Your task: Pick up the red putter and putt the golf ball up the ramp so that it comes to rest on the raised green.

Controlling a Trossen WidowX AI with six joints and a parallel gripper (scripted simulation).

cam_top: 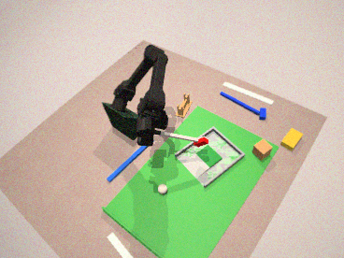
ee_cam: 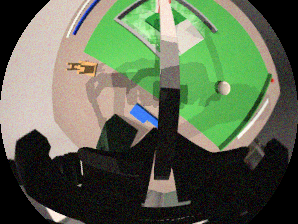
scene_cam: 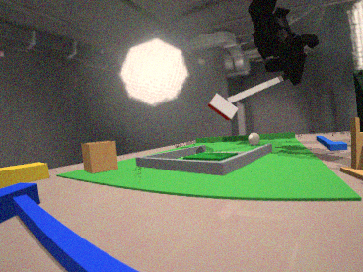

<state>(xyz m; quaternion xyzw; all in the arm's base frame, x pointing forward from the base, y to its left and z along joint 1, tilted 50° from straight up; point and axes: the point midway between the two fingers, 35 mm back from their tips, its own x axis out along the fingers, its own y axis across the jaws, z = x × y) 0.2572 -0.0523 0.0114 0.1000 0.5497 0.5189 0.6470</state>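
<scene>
Now: the putter 90 mm ahead of my gripper tip, 70 mm to the left of it and 10 mm below it. Round my gripper tip: white golf ball 160 mm ahead, 150 mm below, 120 mm to the right; orange block 400 mm ahead, 310 mm to the left, 140 mm below; green mat 230 mm ahead, 170 mm below, 20 mm to the left.
</scene>
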